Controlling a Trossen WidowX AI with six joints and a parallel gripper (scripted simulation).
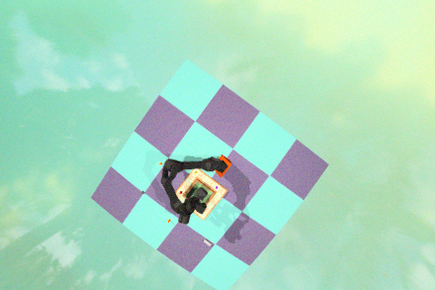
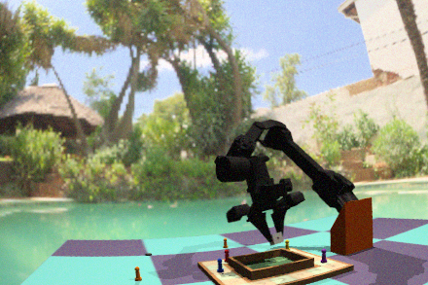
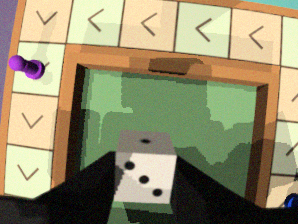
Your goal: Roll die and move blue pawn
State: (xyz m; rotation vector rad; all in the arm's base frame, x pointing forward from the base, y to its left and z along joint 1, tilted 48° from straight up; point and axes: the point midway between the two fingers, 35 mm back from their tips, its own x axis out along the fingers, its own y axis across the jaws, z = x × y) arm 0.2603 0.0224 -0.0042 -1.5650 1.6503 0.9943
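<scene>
My gripper tip is 130 mm short of the blue pawn, 50 mm above it and 30 mm to the left of it. Round my gripper tip: white die: right at my gripper tip; green-floored tray: 70 mm below, 10 mm to the right, 10 mm ahead; purple pawn: 100 mm behind, 50 mm to the left, 50 mm below.
</scene>
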